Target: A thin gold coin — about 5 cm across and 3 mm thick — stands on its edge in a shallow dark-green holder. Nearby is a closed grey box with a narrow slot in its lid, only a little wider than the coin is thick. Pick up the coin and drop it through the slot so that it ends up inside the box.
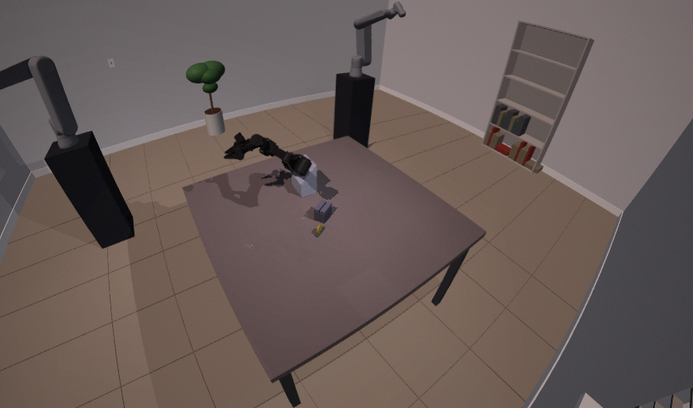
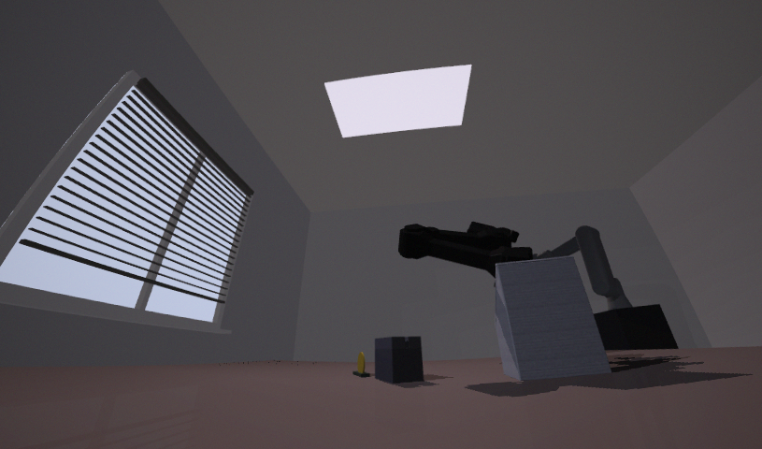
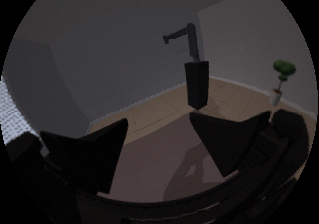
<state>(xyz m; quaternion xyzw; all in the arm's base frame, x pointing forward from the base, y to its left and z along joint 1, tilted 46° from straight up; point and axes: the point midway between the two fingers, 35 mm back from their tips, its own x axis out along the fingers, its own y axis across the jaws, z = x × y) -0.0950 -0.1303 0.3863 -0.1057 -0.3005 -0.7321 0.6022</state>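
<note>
Now: the gold coin 45 cm ahead of my gripper tip, 29 cm to the left of it and 28 cm below it.
</note>
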